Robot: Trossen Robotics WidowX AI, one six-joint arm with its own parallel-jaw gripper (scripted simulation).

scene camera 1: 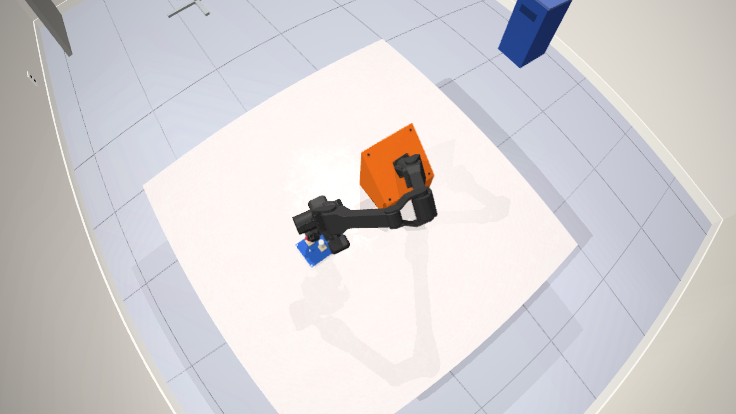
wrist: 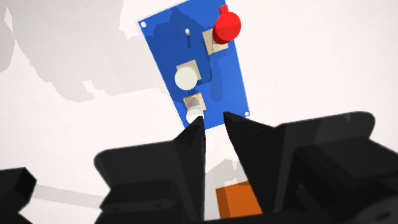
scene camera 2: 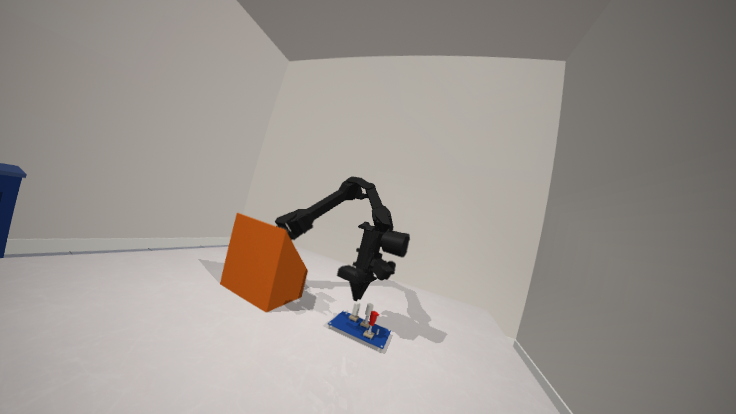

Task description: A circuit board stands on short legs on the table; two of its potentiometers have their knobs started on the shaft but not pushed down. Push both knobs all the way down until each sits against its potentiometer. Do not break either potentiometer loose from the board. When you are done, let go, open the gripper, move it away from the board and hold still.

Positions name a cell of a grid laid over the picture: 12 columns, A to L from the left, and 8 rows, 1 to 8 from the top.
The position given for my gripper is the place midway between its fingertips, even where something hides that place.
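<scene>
Red knob (wrist: G1) visible. My gripper (scene camera 2: F6) visible, also in the wrist view (wrist: G5).
</scene>
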